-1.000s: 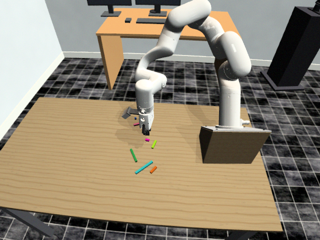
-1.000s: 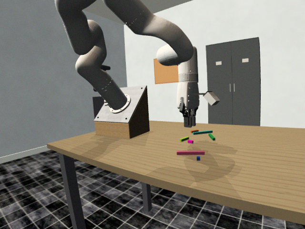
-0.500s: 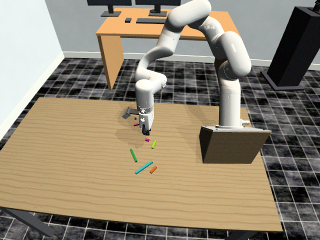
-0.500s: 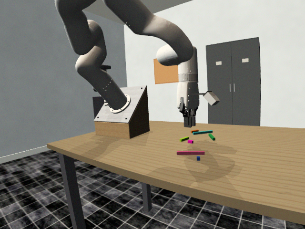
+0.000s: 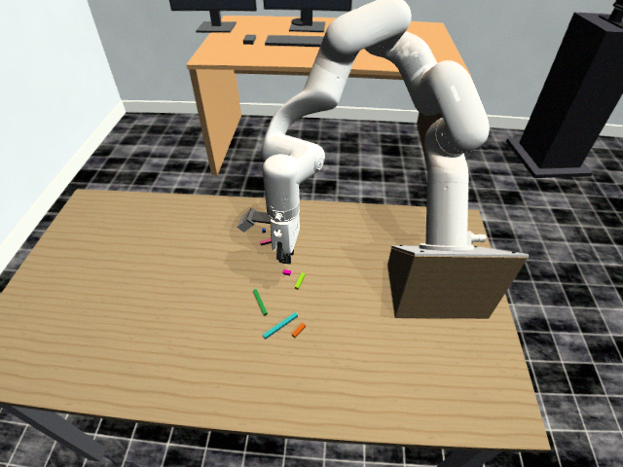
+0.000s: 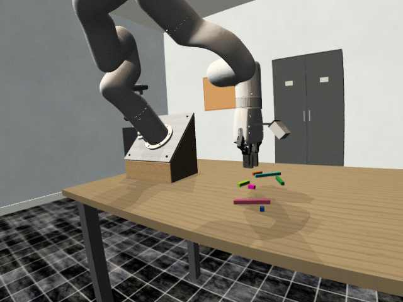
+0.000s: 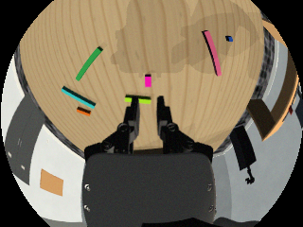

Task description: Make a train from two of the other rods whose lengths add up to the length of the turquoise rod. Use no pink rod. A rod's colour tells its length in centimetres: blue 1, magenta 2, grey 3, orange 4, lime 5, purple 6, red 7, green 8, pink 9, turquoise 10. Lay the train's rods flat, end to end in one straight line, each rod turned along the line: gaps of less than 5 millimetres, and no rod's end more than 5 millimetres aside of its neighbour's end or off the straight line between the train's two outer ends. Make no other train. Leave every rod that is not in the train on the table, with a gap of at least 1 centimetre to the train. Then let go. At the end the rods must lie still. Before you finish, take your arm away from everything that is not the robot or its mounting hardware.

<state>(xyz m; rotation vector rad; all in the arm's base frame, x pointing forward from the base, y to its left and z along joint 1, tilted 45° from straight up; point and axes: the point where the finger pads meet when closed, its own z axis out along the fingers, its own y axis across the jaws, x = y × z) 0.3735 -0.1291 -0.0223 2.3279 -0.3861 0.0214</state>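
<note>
The magenta rod lies 80 mm below my hand. Also, from my hand: lime rod 30 mm behind, 30 mm to the left, 80 mm below; then pink rod 30 mm ahead, 120 mm to the right, 80 mm below; then green rod 70 mm ahead, 90 mm to the left, 80 mm below.
</note>
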